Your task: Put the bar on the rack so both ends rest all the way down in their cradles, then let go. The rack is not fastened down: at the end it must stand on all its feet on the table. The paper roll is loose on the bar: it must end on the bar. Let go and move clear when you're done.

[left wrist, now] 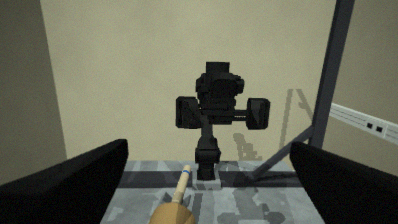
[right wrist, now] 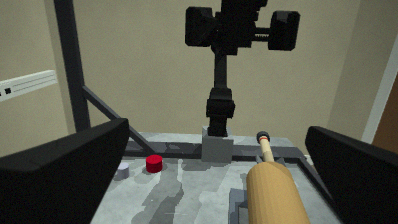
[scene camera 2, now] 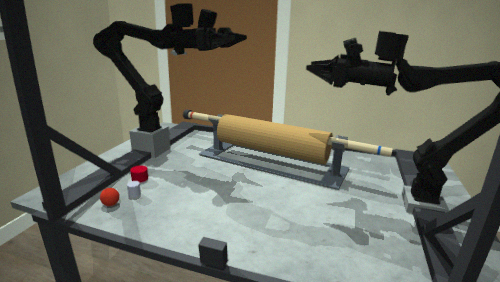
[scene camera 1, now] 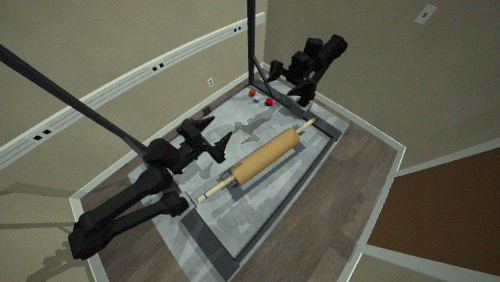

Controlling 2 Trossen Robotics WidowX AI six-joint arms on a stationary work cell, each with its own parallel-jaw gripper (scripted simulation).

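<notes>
My left gripper (scene camera 2: pixel 241 37), (left wrist: pixel 210 148), (right wrist: pixel 251 25), (scene camera 1: pixel 276 87). My right gripper (scene camera 2: pixel 308 65), (left wrist: pixel 230 124), (right wrist: pixel 218 130), (scene camera 1: pixel 222 123). Paper roll (scene camera 2: pixel 307 144), (scene camera 1: pixel 244 170).
</notes>
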